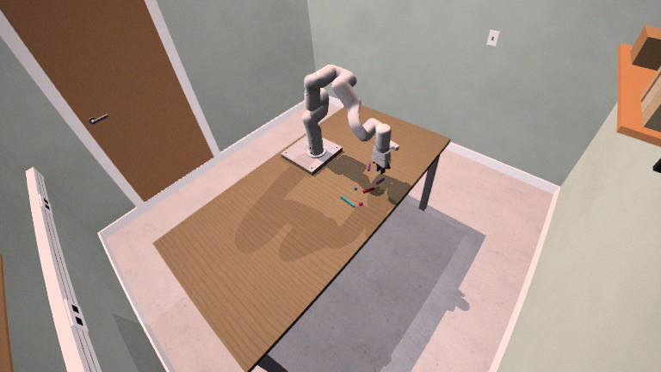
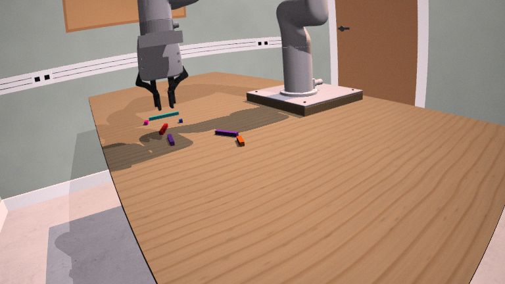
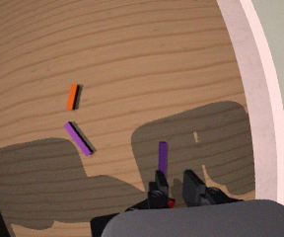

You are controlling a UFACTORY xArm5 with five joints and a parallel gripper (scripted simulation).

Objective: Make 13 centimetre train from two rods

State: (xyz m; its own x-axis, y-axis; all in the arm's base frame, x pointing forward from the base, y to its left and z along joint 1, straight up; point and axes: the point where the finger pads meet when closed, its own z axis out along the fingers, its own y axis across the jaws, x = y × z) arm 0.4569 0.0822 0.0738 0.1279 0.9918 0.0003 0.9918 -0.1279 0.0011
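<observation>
My gripper is now 10 mm past the red rod, 100 mm to the left of it and 100 mm above it. Also, from my hand: orange rod: 130 mm behind, 120 mm to the left, 100 mm below; magenta rod: 30 mm ahead, 200 mm to the right, 100 mm below; blue rod: 70 mm behind, 140 mm to the right, 100 mm below.
</observation>
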